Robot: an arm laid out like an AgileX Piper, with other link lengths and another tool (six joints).
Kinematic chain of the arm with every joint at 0, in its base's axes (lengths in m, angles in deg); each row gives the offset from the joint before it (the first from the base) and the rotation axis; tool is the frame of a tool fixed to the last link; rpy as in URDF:
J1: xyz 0 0 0.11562 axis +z
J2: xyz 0 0 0 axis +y
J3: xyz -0.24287 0 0.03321 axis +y
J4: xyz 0.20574 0 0.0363 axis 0.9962 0 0.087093
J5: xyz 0 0 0 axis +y
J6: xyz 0.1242 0 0.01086 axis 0.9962 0 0.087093
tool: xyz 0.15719 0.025 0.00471 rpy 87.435 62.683 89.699
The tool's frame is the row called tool.
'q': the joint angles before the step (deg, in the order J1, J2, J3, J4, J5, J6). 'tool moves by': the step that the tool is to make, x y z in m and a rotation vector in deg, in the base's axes. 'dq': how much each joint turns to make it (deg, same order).
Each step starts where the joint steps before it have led.
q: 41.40 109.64 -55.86 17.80 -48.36 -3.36
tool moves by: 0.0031 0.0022 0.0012 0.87 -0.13 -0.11
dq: 0.00 0.94 -1.00 0.00 -0.47 0.69
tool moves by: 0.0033 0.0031 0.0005 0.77 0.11 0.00
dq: 0.01 0.97 -1.29 0.00 0.05 0.65
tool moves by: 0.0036 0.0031 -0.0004 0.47 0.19 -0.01
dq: -0.02 0.98 -1.42 0.08 0.37 0.35
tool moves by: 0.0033 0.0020 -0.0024 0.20 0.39 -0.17
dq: 0.02 0.91 -1.15 0.37 0.44 0.06
